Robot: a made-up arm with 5 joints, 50 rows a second.
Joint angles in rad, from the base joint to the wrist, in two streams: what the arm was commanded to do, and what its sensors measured. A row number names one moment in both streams.
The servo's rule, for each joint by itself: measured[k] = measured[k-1] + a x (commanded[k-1-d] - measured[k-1]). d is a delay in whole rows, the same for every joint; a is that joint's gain. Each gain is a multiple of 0.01, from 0.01 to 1. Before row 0 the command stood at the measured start. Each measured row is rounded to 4 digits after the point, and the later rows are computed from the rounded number. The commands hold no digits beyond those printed.
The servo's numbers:
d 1
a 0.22 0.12 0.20 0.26 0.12
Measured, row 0: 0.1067, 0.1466, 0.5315, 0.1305, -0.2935
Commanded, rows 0 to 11: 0.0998, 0.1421, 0.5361, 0.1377, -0.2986; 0.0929, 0.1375, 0.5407, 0.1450, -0.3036; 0.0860, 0.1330, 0.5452, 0.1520, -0.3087; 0.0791, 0.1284, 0.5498, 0.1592, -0.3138; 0.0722, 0.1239, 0.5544, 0.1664, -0.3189; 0.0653, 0.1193, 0.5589, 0.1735, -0.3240; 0.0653, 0.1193, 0.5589, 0.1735, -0.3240; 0.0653, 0.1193, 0.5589, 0.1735, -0.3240; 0.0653, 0.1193, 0.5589, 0.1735, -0.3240; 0.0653, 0.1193, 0.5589, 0.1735, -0.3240; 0.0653, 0.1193, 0.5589, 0.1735, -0.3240; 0.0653, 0.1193, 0.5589, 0.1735, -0.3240
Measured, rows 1 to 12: 0.1067, 0.1466, 0.5315, 0.1305, -0.2935; 0.1052, 0.1461, 0.5324, 0.1324, -0.2941; 0.1025, 0.1451, 0.5341, 0.1357, -0.2952; 0.0989, 0.1436, 0.5363, 0.1399, -0.2968; 0.0945, 0.1418, 0.5390, 0.1449, -0.2988; 0.0896, 0.1397, 0.5421, 0.1505, -0.3012; 0.0843, 0.1373, 0.5455, 0.1565, -0.3039; 0.0801, 0.1351, 0.5482, 0.1609, -0.3063; 0.0768, 0.1332, 0.5503, 0.1642, -0.3084; 0.0743, 0.1315, 0.5520, 0.1666, -0.3103; 0.0723, 0.1300, 0.5534, 0.1684, -0.3119; 0.0708, 0.1287, 0.5545, 0.1697, -0.3134
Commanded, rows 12 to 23: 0.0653, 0.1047, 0.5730, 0.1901, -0.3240; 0.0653, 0.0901, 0.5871, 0.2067, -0.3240; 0.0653, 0.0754, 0.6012, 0.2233, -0.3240; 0.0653, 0.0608, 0.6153, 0.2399, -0.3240; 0.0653, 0.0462, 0.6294, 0.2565, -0.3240; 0.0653, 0.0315, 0.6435, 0.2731, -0.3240; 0.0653, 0.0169, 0.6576, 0.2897, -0.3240; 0.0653, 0.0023, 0.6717, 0.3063, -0.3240; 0.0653, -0.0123, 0.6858, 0.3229, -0.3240; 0.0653, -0.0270, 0.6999, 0.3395, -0.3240; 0.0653, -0.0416, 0.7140, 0.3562, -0.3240; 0.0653, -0.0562, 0.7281, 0.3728, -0.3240
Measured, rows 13 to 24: 0.0696, 0.1276, 0.5554, 0.1707, -0.3147; 0.0687, 0.1249, 0.5589, 0.1757, -0.3158; 0.0680, 0.1207, 0.5645, 0.1838, -0.3168; 0.0674, 0.1153, 0.5718, 0.1941, -0.3177; 0.0669, 0.1088, 0.5805, 0.2060, -0.3185; 0.0665, 0.1013, 0.5903, 0.2191, -0.3192; 0.0662, 0.0929, 0.6009, 0.2331, -0.3198; 0.0660, 0.0838, 0.6122, 0.2478, -0.3203; 0.0658, 0.0740, 0.6241, 0.2630, -0.3207; 0.0657, 0.0636, 0.6364, 0.2786, -0.3211; 0.0656, 0.0527, 0.6491, 0.2944, -0.3214; 0.0655, 0.0414, 0.6621, 0.3105, -0.3217
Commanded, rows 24 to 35: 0.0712, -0.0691, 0.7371, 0.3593, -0.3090; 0.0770, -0.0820, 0.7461, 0.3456, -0.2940; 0.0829, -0.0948, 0.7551, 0.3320, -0.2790; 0.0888, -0.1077, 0.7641, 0.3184, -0.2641; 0.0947, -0.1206, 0.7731, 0.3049, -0.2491; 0.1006, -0.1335, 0.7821, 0.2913, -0.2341; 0.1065, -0.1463, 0.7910, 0.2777, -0.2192; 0.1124, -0.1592, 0.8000, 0.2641, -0.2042; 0.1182, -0.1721, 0.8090, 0.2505, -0.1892; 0.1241, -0.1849, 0.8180, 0.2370, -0.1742; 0.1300, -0.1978, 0.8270, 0.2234, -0.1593; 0.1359, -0.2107, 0.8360, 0.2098, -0.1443
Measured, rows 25 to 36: 0.0655, 0.0297, 0.6753, 0.3267, -0.3220; 0.0668, 0.0178, 0.6877, 0.3352, -0.3204; 0.0690, 0.0058, 0.6994, 0.3379, -0.3172; 0.0721, -0.0063, 0.7105, 0.3364, -0.3126; 0.0758, -0.0185, 0.7212, 0.3317, -0.3068; 0.0800, -0.0308, 0.7316, 0.3247, -0.2999; 0.0845, -0.0431, 0.7417, 0.3160, -0.2920; 0.0893, -0.0555, 0.7516, 0.3060, -0.2833; 0.0944, -0.0679, 0.7613, 0.2951, -0.2738; 0.0996, -0.0804, 0.7708, 0.2835, -0.2636; 0.1050, -0.0929, 0.7802, 0.2714, -0.2529; 0.1105, -0.1055, 0.7896, 0.2589, -0.2417
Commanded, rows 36 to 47: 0.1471, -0.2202, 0.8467, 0.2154, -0.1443; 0.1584, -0.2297, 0.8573, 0.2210, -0.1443; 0.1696, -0.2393, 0.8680, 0.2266, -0.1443; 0.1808, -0.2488, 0.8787, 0.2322, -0.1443; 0.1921, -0.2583, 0.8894, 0.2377, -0.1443; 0.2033, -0.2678, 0.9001, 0.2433, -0.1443; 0.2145, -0.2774, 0.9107, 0.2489, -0.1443; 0.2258, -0.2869, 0.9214, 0.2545, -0.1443; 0.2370, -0.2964, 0.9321, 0.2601, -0.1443; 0.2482, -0.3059, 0.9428, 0.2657, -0.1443; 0.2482, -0.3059, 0.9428, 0.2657, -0.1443; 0.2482, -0.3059, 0.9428, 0.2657, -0.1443
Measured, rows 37 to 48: 0.1161, -0.1181, 0.7989, 0.2461, -0.2300; 0.1229, -0.1304, 0.8085, 0.2381, -0.2197; 0.1307, -0.1423, 0.8183, 0.2337, -0.2107; 0.1393, -0.1539, 0.8282, 0.2319, -0.2027; 0.1484, -0.1653, 0.8383, 0.2320, -0.1957; 0.1580, -0.1765, 0.8485, 0.2335, -0.1895; 0.1680, -0.1875, 0.8588, 0.2360, -0.1841; 0.1782, -0.1983, 0.8692, 0.2394, -0.1793; 0.1887, -0.2089, 0.8796, 0.2433, -0.1751; 0.1993, -0.2194, 0.8901, 0.2477, -0.1714; 0.2101, -0.2298, 0.9006, 0.2524, -0.1681; 0.2185, -0.2389, 0.9090, 0.2559, -0.1652
